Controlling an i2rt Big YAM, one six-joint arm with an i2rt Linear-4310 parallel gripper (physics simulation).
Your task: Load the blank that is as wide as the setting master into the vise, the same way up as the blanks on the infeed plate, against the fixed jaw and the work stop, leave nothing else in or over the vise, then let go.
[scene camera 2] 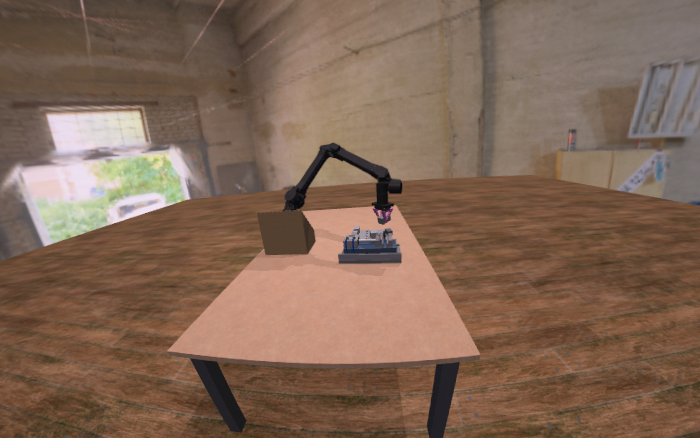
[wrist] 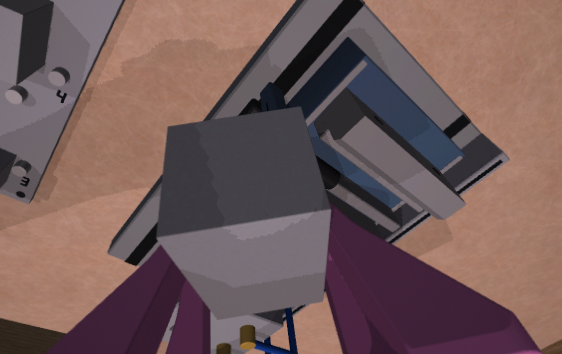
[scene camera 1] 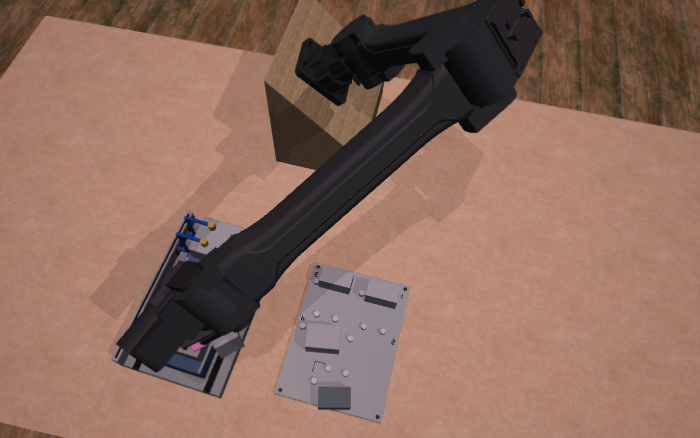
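Where they show: gripper, fingertip midpoint: (scene camera 2: 383, 221) (wrist: 254, 210); arm's base at its link origin: (scene camera 2: 288, 219) (scene camera 1: 321, 74).
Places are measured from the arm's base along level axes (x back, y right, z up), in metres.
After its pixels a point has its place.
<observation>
My gripper (scene camera 2: 383, 214) {z -0.032, x -0.519, y 0.054 m} (wrist: 254, 210) {z -0.032, x -0.519, y 0.054 m} has purple fingers and is shut on a grey blank (scene camera 1: 228, 345) {z -0.003, x -0.547, y 0.033 m} (scene camera 2: 383, 220) {z -0.018, x -0.518, y 0.081 m} (wrist: 245, 175) {z -0.006, x -0.548, y 0.034 m}. The blank shows one dark face and one light face in the wrist view and is held above the vise (scene camera 1: 185, 363) {z -0.120, x -0.564, y 0.122 m} (scene camera 2: 369, 248) {z -0.122, x -0.434, y 0.185 m} (wrist: 415, 115) {z -0.120, x -0.567, y 0.146 m}, apart from it. The blank and the arm hide much of the vise, including the work stop. A light grey jaw bar (wrist: 400, 167) {z -0.083, x -0.544, y 0.135 m} shows to the right of the blank. The infeed plate (scene camera 1: 294, 371) {z -0.171, x -0.536, y -0.054 m} (wrist: 30, 125) {z -0.172, x -0.405, y -0.062 m} carries light-topped blanks near mark 3 (scene camera 1: 335, 280) {z -0.136, x -0.368, y -0.096 m}, mark 1 (scene camera 1: 380, 294) {z -0.136, x -0.380, y -0.183 m} and mark 4 (scene camera 1: 323, 337) {z -0.136, x -0.477, y -0.095 m}.
A dark grey block (scene camera 1: 334, 397) {z -0.147, x -0.571, y -0.132 m} lies at the infeed plate's front edge; its role is unclear. Short pins stand on the plate. Blue brackets with brass ends (scene camera 1: 196, 222) {z -0.071, x -0.329, y 0.166 m} (wrist: 247, 337) {z -0.073, x -0.368, y 0.140 m} stand at one end of the vise. A large wooden block (scene camera 1: 304, 123) {z -0.025, x -0.107, y 0.013 m} (scene camera 2: 286, 232) {z -0.048, x -0.001, y 0.076 m} stands by the arm's base.
</observation>
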